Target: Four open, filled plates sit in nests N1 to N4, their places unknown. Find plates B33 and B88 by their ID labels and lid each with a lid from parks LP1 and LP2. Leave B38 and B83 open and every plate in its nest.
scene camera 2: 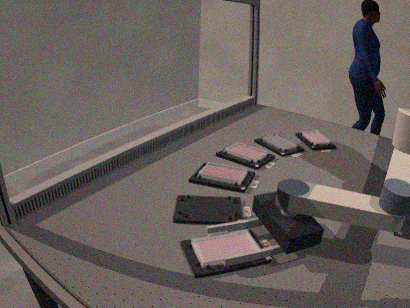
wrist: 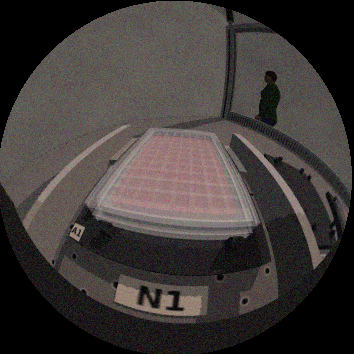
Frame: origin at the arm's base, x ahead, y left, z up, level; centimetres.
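Seen in the pictures: gripper, fingertip midpoint: (scene camera 2: 215,245) (wrist: 180,134).
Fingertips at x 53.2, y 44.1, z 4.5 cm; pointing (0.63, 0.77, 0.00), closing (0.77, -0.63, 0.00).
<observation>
A point is followed by its place in that frame.
My gripper (scene camera 2: 216,245) @[y 44.1, x 53.2, z 4.5 cm] (wrist: 180,134) @[y 44.1, x 53.2, z 4.5 cm] is shut on a clear lid (wrist: 175,221) @[y 37.1, x 47.9, z 4.1 cm], one finger along each long side. The lid lies over the pink-filled plate (scene camera 2: 227,246) @[y 42.5, x 51.2, z 4.1 cm] (wrist: 175,177) @[y 39.3, x 49.4, z 4.1 cm] in the dark nest marked N1, its outline closely matching the plate's. Whether it is fully seated is hard to tell. This plate's ID label is not readable. Two more pink-filled plates (scene camera 2: 223,172) @[y 13.0, x 70.2, z 3.9 cm] (scene camera 2: 245,151) @[y -4.7, x 72.4, z 3.8 cm] sit in nests further back, and another pink-filled plate (scene camera 2: 315,137) @[y -35.7, x 56.0, z 3.8 cm] sits at the far end. A clear, colourless lid (scene camera 2: 279,143) @[y -21.1, x 66.6, z 3.0 cm] rests on a dark holder between the last two.
An empty dark holder (scene camera 2: 207,209) @[y 30.1, x 64.2, z 2.3 cm] lies right beside N1, close to the far finger. Small tags by the holders are unreadable in the scene view. A slotted rail (scene camera 2: 135,148) @[y 17.8, x 100.4, z 5.3 cm] runs along the table's back edge. A person in blue (scene camera 2: 366,65) and one in green (wrist: 270,100) stand beyond the table.
</observation>
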